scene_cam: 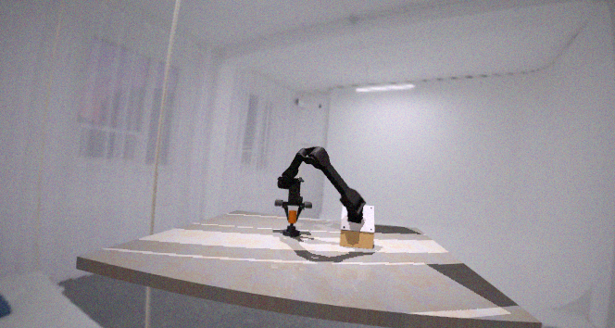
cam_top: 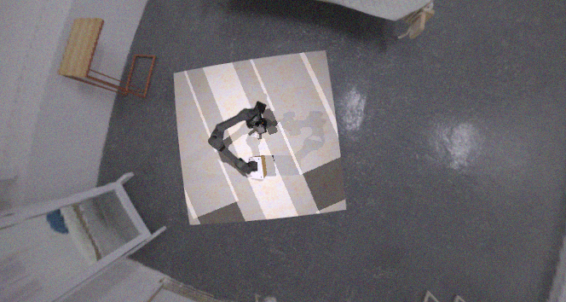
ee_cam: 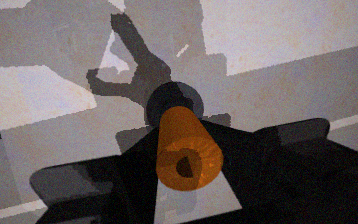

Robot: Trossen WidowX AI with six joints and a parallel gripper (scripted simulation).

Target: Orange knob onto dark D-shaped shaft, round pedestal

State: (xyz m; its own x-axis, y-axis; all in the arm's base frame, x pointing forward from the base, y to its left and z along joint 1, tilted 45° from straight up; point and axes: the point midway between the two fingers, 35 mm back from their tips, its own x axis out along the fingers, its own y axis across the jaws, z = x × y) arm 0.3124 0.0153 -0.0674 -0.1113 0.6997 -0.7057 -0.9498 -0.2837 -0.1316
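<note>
Right now my gripper tip is 2 cm below the orange knob. Also, from my gripper tip: dark round pedestal 4 cm below.
</note>
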